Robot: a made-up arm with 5 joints.
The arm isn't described. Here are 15 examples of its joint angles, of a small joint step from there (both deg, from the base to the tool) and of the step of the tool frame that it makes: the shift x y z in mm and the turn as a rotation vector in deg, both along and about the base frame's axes.
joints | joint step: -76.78 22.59 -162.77 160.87 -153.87 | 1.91 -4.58 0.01 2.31 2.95
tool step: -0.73 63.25 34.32 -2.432 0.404 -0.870
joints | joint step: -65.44 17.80 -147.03 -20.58 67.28 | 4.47 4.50 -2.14 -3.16 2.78
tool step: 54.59 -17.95 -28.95 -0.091 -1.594 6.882
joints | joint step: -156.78 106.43 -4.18 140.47 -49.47 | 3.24 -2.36 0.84 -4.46 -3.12
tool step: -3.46 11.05 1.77 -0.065 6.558 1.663
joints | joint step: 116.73 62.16 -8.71 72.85 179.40 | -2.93 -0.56 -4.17 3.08 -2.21
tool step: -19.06 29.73 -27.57 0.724 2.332 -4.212
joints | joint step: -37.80 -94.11 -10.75 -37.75 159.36 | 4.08 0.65 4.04 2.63 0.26
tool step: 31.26 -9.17 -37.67 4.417 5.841 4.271
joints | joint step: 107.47 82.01 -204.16 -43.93 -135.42 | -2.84 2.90 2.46 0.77 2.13
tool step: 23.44 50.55 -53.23 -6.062 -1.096 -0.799
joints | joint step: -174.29 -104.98 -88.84 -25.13 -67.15 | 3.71 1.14 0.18 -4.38 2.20
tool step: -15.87 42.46 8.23 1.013 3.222 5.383
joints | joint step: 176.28 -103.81 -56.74 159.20 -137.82 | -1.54 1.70 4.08 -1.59 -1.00
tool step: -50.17 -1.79 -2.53 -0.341 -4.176 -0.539
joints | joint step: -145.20 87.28 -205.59 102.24 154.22 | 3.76 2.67 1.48 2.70 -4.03
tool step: 20.32 -54.38 -55.57 4.801 -4.967 7.690
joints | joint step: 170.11 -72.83 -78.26 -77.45 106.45 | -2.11 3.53 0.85 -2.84 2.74
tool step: -51.93 1.78 8.04 1.700 -1.897 -0.268
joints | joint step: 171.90 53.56 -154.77 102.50 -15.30 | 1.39 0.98 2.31 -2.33 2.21
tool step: -16.23 -19.59 -35.88 -0.056 -0.961 -0.819
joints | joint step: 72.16 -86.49 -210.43 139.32 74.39 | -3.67 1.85 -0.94 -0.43 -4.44
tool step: -48.75 15.42 18.16 -1.028 -1.449 -7.768
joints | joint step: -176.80 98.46 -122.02 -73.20 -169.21 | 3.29 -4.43 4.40 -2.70 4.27
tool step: -1.77 -42.18 29.39 -4.444 2.362 3.891
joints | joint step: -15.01 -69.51 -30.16 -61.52 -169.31 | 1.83 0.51 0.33 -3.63 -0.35
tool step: 2.21 5.39 -6.30 -0.781 -2.681 1.496
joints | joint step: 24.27 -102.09 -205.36 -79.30 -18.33 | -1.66 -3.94 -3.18 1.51 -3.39
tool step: 48.33 40.07 -57.60 0.696 -5.810 1.292
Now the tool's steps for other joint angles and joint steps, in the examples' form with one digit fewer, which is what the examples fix.
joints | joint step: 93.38 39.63 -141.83 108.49 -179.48 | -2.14 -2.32 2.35 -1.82 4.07
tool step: 30.9 -5.9 12.1 1.80 -0.31 -6.19
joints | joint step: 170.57 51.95 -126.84 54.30 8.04 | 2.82 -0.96 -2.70 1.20 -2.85
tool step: -5.9 -46.1 43.9 1.39 2.29 5.47
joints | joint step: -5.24 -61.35 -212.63 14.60 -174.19 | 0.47 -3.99 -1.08 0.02 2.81
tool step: 4.2 -7.6 -72.7 -3.21 -4.79 0.87
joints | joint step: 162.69 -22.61 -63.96 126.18 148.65 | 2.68 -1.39 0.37 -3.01 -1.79
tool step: -2.1 -22.3 7.9 0.06 4.18 4.10
